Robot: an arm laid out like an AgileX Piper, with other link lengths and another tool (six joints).
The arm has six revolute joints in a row. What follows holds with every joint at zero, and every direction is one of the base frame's. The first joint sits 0.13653 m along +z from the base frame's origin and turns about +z. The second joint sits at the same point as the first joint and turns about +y. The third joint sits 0.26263 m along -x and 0.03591 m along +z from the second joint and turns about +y. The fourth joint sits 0.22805 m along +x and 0.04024 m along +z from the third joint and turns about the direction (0.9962, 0, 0.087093). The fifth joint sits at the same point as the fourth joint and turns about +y. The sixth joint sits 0.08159 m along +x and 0.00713 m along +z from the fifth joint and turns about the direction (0.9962, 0, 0.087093). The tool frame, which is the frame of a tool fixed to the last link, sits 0.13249 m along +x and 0.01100 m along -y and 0.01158 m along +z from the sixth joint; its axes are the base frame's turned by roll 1.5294, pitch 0.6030 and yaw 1.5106 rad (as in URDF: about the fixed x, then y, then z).
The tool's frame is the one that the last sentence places.
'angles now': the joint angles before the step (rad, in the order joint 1, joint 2, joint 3, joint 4, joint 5, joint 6). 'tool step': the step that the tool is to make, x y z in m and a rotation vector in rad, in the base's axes. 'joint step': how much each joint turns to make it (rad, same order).
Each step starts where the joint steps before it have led.
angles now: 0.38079 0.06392 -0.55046 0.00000 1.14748 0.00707
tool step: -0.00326 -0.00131 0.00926 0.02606 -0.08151 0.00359
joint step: 0.00006 -0.07029 0.00420 -0.00005 -0.01927 -0.00702
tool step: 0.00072 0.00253 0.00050 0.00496 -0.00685 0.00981
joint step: -0.00010 -0.00087 0.00555 0.01083 -0.01285 -0.00756
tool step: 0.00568 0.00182 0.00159 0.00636 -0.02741 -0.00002
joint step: 0.00004 -0.00003 0.02160 -0.00198 -0.04936 -0.00331
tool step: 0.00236 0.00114 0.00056 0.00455 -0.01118 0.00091
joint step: 0.00002 0.00000 0.01002 0.00107 -0.02208 -0.00103
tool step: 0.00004 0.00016 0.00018 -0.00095 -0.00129 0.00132
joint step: -0.00002 0.00004 0.00000 0.00073 -0.00087 -0.00218
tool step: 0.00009 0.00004 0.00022 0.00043 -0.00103 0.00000
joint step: -0.00003 0.00000 -0.00002 0.00004 -0.00109 -0.00003
